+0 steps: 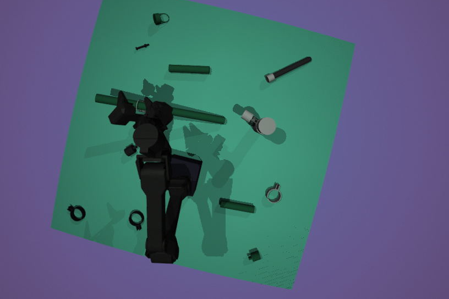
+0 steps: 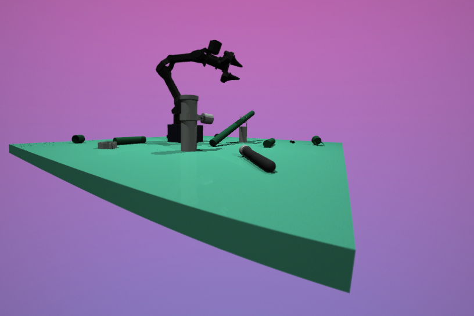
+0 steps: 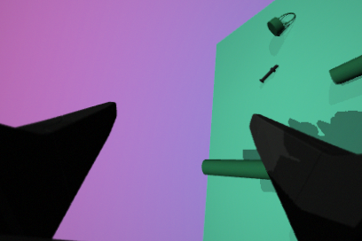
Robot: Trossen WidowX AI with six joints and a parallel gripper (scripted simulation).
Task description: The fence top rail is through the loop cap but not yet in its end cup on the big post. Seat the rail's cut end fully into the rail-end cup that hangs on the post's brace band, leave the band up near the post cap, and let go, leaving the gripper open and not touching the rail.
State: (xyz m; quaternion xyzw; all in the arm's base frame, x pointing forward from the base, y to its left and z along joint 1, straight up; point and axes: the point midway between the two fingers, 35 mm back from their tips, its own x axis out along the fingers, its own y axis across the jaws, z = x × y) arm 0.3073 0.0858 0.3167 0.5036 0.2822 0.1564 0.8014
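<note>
Now: the grey rail-end cup 380 mm to the right of my gripper tip, 280 mm below it and 40 mm behind it. The rest, counted from my gripper tip: short post: 300 mm below, 90 mm to the left, 10 mm behind; then bolt: 400 mm below, 290 mm ahead, 150 mm to the left; then spare loop cap: 440 mm ahead, 390 mm below, 50 mm to the left.
</note>
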